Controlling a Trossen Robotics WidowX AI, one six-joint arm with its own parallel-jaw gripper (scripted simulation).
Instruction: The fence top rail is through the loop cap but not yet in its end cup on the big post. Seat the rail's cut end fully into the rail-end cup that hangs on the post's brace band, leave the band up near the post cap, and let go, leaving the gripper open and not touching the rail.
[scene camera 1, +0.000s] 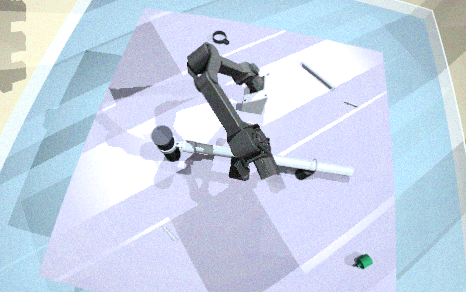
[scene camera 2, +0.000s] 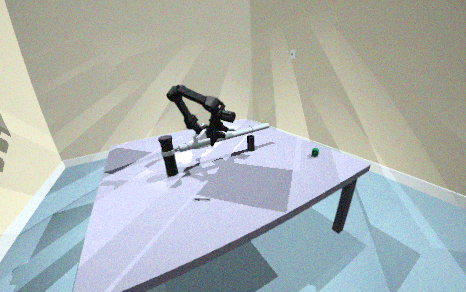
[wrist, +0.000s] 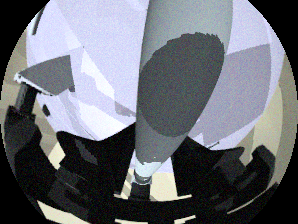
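Wrist view: gripper (wrist: 153, 126), pale fence rail (wrist: 181, 59). Scene camera 1: the rail (scene camera 1: 285, 161) again.
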